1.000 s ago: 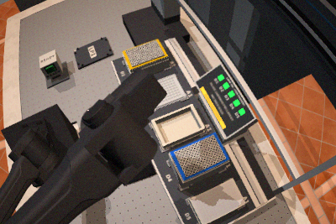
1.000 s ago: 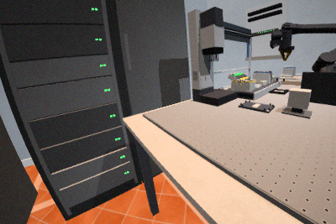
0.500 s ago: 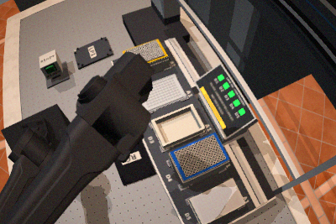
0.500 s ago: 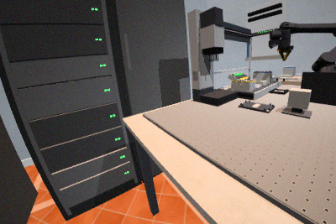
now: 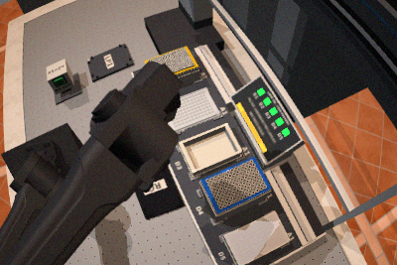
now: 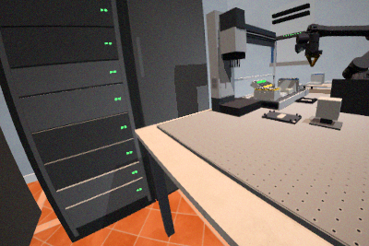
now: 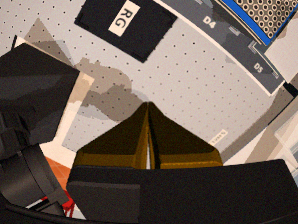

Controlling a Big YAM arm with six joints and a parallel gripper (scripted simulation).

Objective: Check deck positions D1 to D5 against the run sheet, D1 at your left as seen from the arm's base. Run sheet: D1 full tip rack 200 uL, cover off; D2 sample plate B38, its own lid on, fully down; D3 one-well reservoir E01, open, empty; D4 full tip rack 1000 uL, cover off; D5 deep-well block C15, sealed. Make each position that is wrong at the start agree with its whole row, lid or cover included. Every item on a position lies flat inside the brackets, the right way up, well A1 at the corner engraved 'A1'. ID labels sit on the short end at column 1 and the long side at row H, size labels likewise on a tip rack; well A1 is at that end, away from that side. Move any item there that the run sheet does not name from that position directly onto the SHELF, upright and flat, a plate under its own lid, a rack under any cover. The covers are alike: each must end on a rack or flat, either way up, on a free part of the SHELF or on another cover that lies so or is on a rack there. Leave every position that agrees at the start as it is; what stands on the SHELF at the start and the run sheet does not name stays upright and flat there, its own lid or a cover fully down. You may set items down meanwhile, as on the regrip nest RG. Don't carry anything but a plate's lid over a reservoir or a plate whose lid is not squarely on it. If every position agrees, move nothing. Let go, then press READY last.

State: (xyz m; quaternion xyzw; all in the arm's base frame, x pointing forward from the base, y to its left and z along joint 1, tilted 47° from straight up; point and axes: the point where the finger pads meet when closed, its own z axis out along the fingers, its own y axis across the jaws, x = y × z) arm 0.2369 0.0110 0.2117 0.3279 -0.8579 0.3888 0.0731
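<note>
Right now the ready button box is 20 cm behind my hand, 43 cm to the left of it and 17 cm below it. The rest, counted from my hand: one-well reservoir: 16 cm ahead, 8 cm to the left, 18 cm below; blue-framed tip rack: 17 cm ahead, 4 cm to the right, 12 cm below; black regrip nest: 5 cm to the left, 23 cm below.
</note>
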